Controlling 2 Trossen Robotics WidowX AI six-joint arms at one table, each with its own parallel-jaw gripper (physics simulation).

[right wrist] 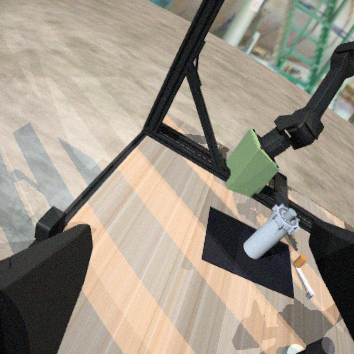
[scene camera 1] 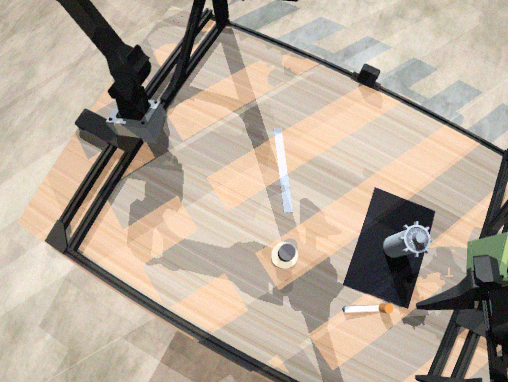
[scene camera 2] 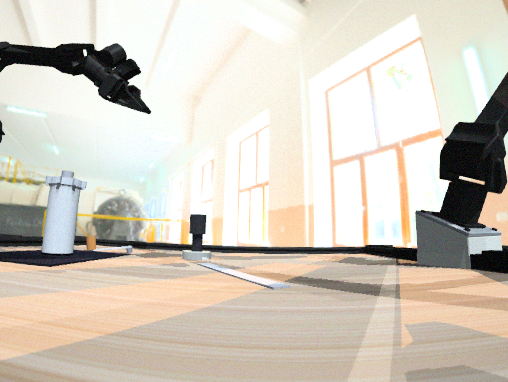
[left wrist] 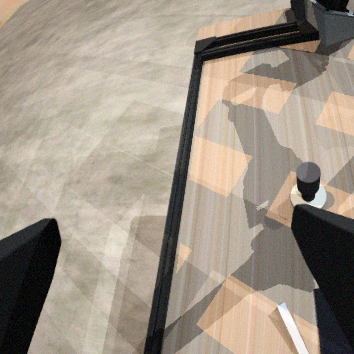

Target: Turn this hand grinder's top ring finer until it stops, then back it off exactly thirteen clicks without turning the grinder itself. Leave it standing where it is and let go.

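Frame: origin at the left arm's base, x ahead, y left, z up, level; centimetres.
Seen in the pictures: left gripper, between the fingertips: [scene camera 1: 416, 340] [scene camera 2: 146, 112] [left wrist: 177, 224]; right gripper, between the fingertips: [right wrist: 202, 235]; left arm's base, origin of its link: [right wrist: 264, 148]; right arm's base, origin of its link: [scene camera 1: 133, 110] [scene camera 2: 457, 220] [left wrist: 331, 5].
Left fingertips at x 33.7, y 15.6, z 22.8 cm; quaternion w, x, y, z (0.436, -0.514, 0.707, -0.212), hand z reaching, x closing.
Pixels of each thing's top centre, then the offset from my left fingertips to it.
- hand grinder, centre of its top: [scene camera 1: 420, 237] [scene camera 2: 68, 171] [right wrist: 292, 211] dx -9.6, dy -16.8, dz -21.5 cm
- dark mat, centre of its top: [scene camera 2: 58, 254] [scene camera 1: 392, 246] [right wrist: 251, 250] dx -9.3, dy -16.8, dz -35.9 cm
- black-handled tamper-like tool, centre of its top: [left wrist: 307, 171] [scene camera 1: 287, 251] [right wrist: 328, 345] [scene camera 2: 198, 214] dx +15.0, dy -11.3, dz -27.2 cm
- flat white strip, centre of its top: [scene camera 2: 231, 271] [scene camera 1: 282, 168] dx +18.1, dy -31.3, dz -36.0 cm
- white stick with an orange end, centre of its top: [left wrist: 295, 336] [scene camera 1: 370, 309] [scene camera 2: 110, 236] [right wrist: 310, 271] dx -4.6, dy -2.3, dz -32.7 cm
The hand grinder [scene camera 1: 395, 246] [scene camera 2: 61, 220] [right wrist: 261, 243] is a grey upright cylinder standing on a dark mat [scene camera 1: 362, 255] [scene camera 2: 22, 257] [right wrist: 217, 245]. Its knobbed top ring [scene camera 2: 66, 184] sits at the upper end, around a small central stub. The ring's markings are too small to read. The grinder does not show in the left wrist view. My left gripper [scene camera 2: 149, 112] [left wrist: 177, 224] is open and empty, high above the table and apart from the grinder. My right gripper [right wrist: 202, 235] is open and empty, well away from the grinder, which shows beyond its fingers.
A black-handled tamper-like tool [scene camera 1: 287, 252] [scene camera 2: 198, 233] [left wrist: 308, 181] stands on a pale round base. A flat white strip [scene camera 1: 281, 165] [scene camera 2: 242, 276] lies beyond it. A white stick with an orange end [scene camera 1: 362, 309] [right wrist: 300, 261] lies beside the mat. A black frame [scene camera 1: 165, 314] [left wrist: 181, 185] edges the table.
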